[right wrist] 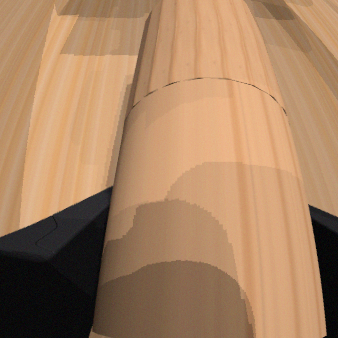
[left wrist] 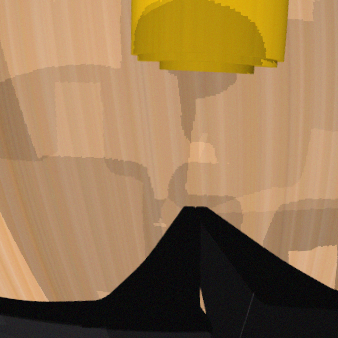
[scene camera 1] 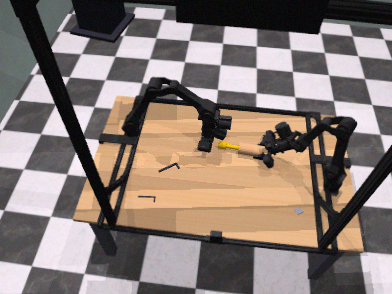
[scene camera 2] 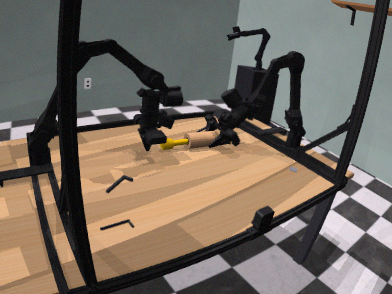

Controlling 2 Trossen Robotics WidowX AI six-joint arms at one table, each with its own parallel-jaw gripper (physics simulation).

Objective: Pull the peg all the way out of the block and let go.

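Where they show: left gripper, between the fingertips: (left wrist: 193,217) (scene camera 2: 147,150); right gripper, between the fingertips: (right wrist: 198,201) (scene camera 1: 253,152) (scene camera 2: 204,143); left arm's base, origin of its link: (scene camera 1: 131,133) (scene camera 2: 40,163); right arm's base, origin of its link: (scene camera 1: 331,186) (scene camera 2: 292,145).
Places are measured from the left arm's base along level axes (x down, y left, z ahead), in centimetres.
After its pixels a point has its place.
The yellow peg (scene camera 1: 221,144) @(x -2.1, y 5.0, z 44.5 cm) (scene camera 2: 167,144) @(x -1.2, y 4.2, z 44.5 cm) (left wrist: 210,35) @(x -2.3, y 6.0, z 43.4 cm) has a thick head and a thinner shaft. Its shaft runs into the left end of the block (scene camera 1: 249,149) @(x -3.1, y 5.2, z 58.0 cm) (scene camera 2: 195,139) @(x -2.4, y 4.2, z 54.8 cm) (right wrist: 210,140) @(x -3.6, y 6.7, z 60.9 cm), a round pale wooden cylinder; how deep it sits is hidden. My left gripper (scene camera 1: 204,148) @(x 1.2, y 5.4, z 37.8 cm) (scene camera 2: 153,144) @(x 1.2, y 5.4, z 37.8 cm) (left wrist: 193,217) @(x 1.2, y 5.4, z 37.8 cm) is shut and empty, its fingertips together just beyond the free end of the peg's head, with a gap between them. My right gripper (scene camera 1: 259,151) @(x 0.9, y 7.1, z 60.2 cm) (scene camera 2: 207,138) @(x 0.9, y 7.1, z 60.2 cm) (right wrist: 198,201) @(x 0.9, y 7.1, z 60.2 cm) is shut on the block, one finger on each side. The peg does not show in the right wrist view.
Two black L-shaped keys (scene camera 1: 168,167) @(x 1.4, y -12.9, z 23.8 cm) (scene camera 1: 147,197) @(x 1.3, y -30.2, z 20.2 cm) (scene camera 2: 118,184) @(x 1.5, y -13.3, z 23.7 cm) (scene camera 2: 116,225) @(x 1.6, y -30.5, z 20.0 cm) lie on the wooden table (scene camera 1: 225,215) @(x 1.9, y -28.6, z 55.1 cm) (scene camera 2: 200,200) @(x 1.9, y -24.8, z 44.1 cm). A small grey square (scene camera 1: 298,211) @(x 1.6, y -17.8, z 85.1 cm) (scene camera 2: 293,169) @(x 1.6, y -17.5, z 84.9 cm) lies toward the right. Black frame bars edge the table, and tall black posts rise from it.
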